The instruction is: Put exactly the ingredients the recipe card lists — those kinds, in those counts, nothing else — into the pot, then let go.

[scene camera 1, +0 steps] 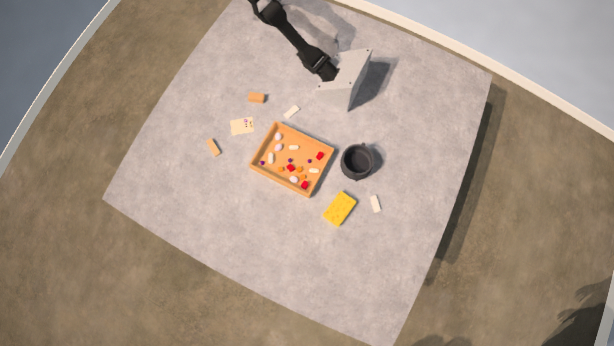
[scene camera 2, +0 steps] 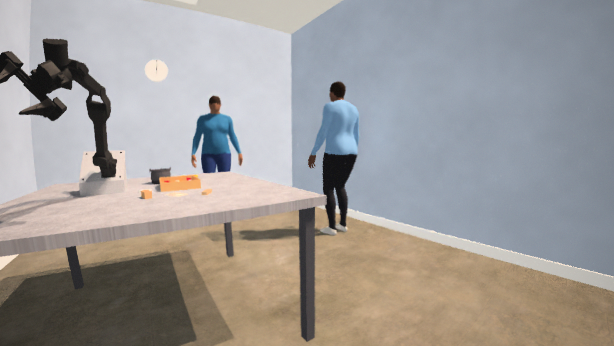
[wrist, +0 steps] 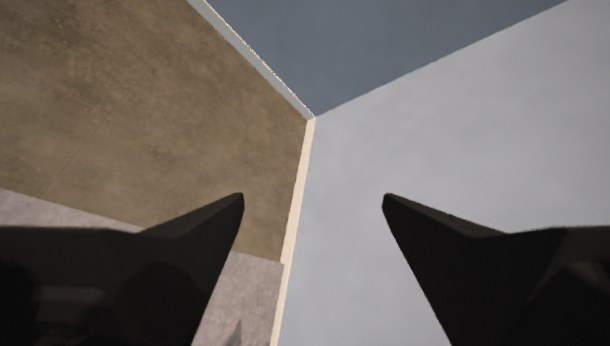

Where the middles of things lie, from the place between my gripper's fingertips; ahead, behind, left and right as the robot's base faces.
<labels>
My hand is 470 mm short of the orange tray [scene camera 1: 308, 148], 670 mm to the right of it and 320 mm above it. From my hand the other things lie so: dark pot [scene camera 1: 357, 160] (380 mm ahead, 890 mm to the left, 290 mm below).
</labels>
